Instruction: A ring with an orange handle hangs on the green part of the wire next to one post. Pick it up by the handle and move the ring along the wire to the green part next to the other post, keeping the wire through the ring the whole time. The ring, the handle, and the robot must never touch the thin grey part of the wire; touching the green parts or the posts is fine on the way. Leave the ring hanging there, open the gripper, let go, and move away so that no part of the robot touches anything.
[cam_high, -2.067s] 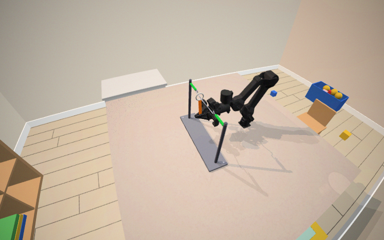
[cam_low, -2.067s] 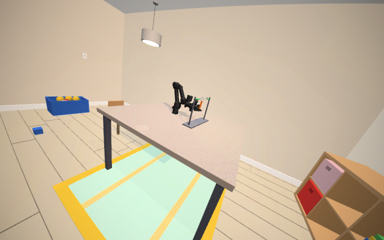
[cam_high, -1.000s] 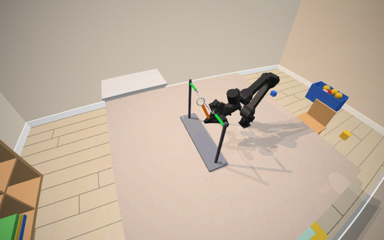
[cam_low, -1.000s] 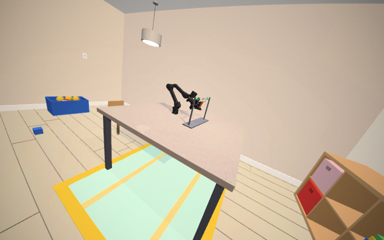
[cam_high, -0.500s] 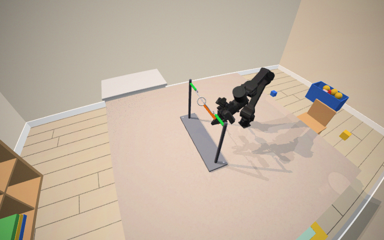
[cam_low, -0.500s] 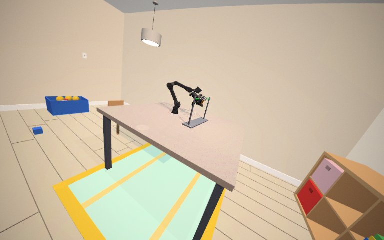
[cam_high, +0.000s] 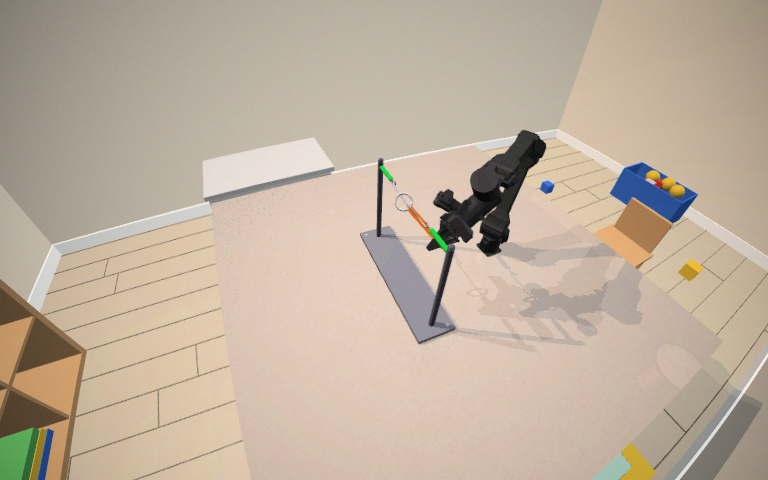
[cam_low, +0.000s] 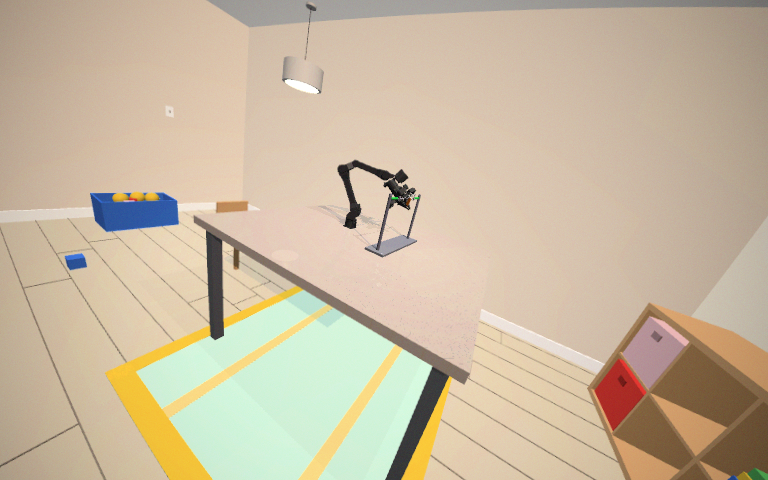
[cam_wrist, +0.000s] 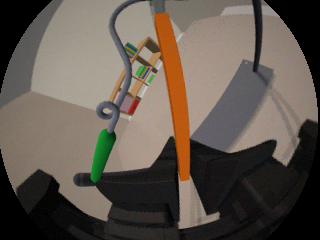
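Right now the ring with orange handle is 1 cm ahead of my gripper tip, 6 cm to the right of it and 6 cm above it.
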